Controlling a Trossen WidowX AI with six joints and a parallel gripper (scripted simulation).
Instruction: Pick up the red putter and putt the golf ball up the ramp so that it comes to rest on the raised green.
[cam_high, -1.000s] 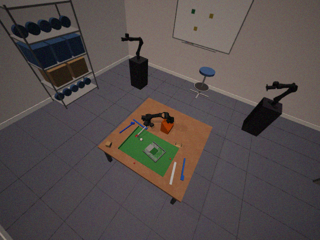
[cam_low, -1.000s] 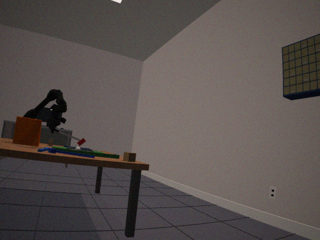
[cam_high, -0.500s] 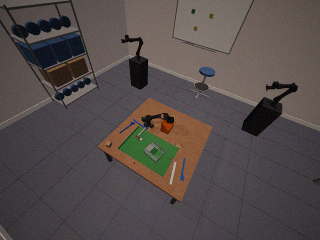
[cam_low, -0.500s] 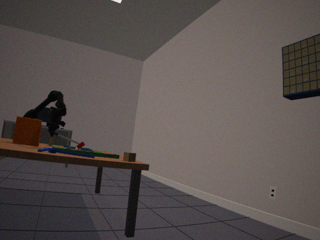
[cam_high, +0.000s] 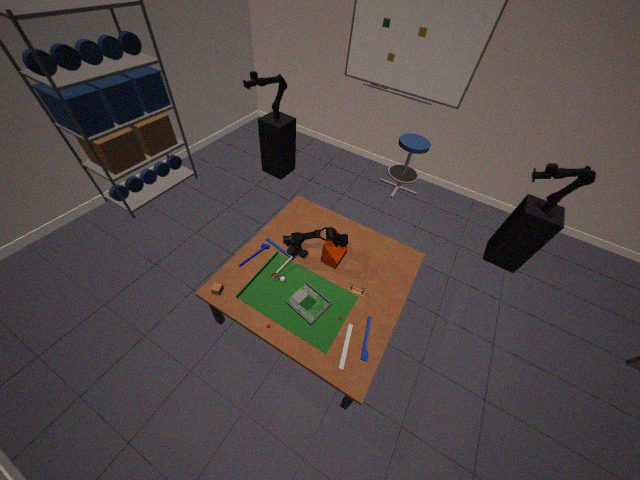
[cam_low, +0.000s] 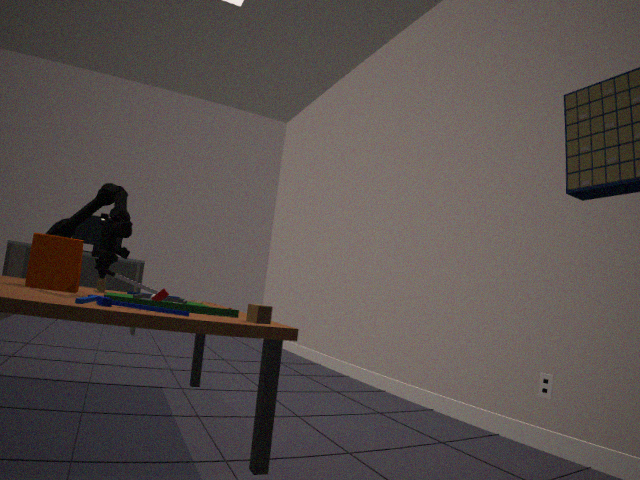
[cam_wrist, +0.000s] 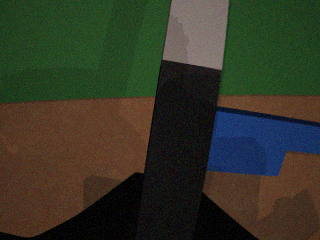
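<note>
My gripper tip is 12 cm short of the red putter and 1 cm to the left of it. Also, from my gripper tip: white golf ball (21 cm ahead, 5 cm below, 3 cm to the left); then green mat (25 cm ahead, 20 cm to the left, 8 cm below); then small wooden cube (54 cm ahead, 29 cm to the right, 5 cm below).
</note>
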